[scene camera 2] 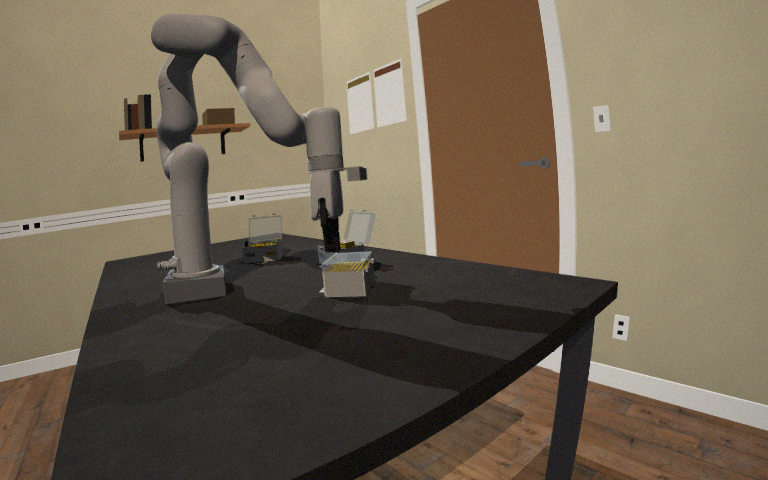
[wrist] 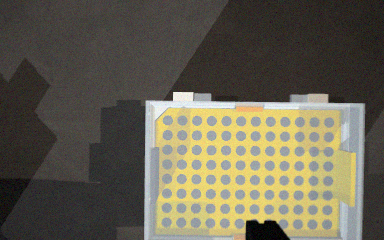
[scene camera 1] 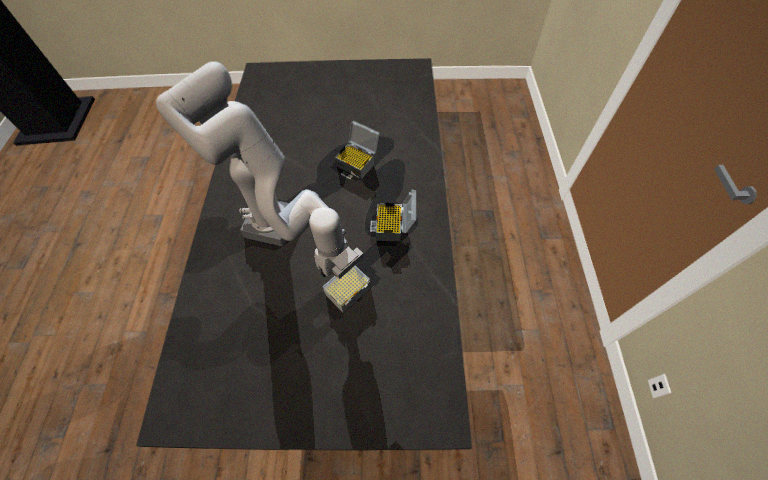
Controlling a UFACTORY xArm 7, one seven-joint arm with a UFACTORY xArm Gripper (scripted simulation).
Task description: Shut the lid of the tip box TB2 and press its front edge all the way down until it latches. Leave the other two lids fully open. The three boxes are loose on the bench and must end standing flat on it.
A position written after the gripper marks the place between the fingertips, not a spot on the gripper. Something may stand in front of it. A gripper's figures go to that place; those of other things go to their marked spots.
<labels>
The gripper (scene camera 2: 332, 251): 0.84 m from the lens. A tip box (scene camera 2: 347, 283): 0.79 m from the lens.
</labels>
